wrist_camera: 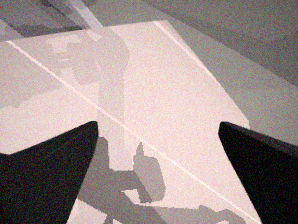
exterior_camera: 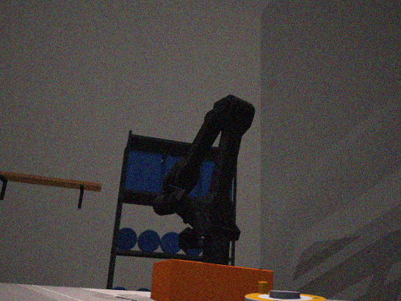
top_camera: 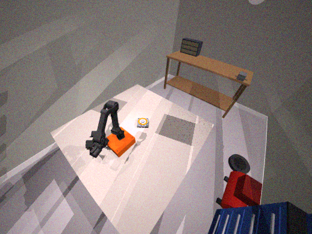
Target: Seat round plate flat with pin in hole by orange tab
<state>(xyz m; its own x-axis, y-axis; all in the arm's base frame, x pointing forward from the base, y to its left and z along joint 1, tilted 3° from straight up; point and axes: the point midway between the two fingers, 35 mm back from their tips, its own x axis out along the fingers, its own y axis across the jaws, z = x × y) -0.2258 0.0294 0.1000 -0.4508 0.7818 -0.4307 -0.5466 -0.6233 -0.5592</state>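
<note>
The round plate is 520 mm ahead of my gripper tip, 120 mm below it and 10 mm to the right of it. From my gripper tip the other things lie so: grey base 540 mm ahead, 130 mm below.
</note>
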